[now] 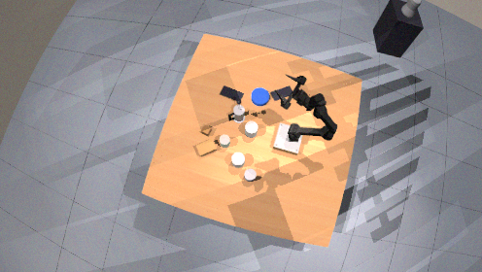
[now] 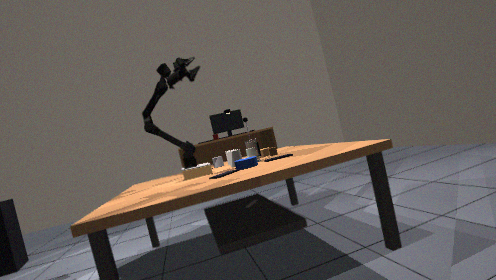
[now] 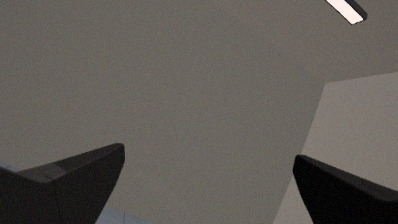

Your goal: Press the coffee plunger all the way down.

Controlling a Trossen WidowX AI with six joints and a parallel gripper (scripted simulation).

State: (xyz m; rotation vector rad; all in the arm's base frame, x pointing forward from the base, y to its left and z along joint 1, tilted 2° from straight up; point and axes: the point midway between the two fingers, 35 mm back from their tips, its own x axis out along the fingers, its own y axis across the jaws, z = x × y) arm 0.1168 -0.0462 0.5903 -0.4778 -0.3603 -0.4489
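Now: the coffee press 530 mm below my gripper tip, 210 mm ahead of it and 40 mm to the right of it. The rest, counted from my gripper tip: cube 640 mm below, 390 mm ahead, 70 mm to the left.
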